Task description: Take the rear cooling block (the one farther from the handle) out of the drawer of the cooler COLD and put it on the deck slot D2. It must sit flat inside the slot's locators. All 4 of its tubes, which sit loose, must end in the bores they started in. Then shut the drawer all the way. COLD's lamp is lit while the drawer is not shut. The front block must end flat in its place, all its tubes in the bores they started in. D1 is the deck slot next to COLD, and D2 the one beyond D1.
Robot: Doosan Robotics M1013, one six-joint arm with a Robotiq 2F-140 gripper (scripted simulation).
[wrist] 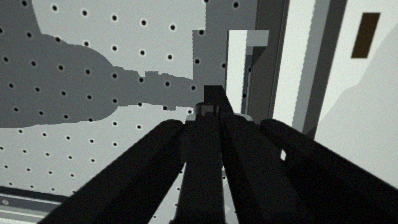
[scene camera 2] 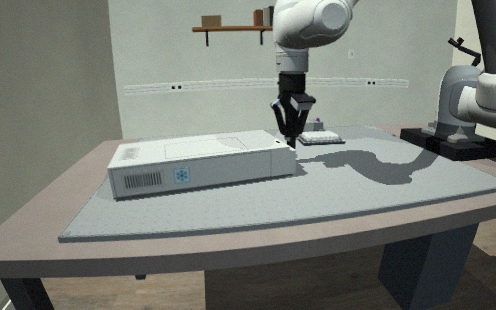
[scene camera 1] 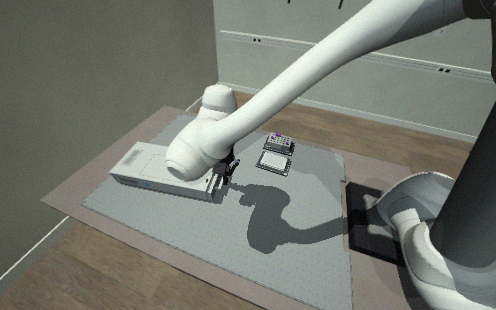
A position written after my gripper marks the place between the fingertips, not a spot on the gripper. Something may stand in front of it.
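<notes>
White cooler (scene camera 1: 143,166). My gripper (scene camera 2: 290,157) (wrist: 212,99).
</notes>
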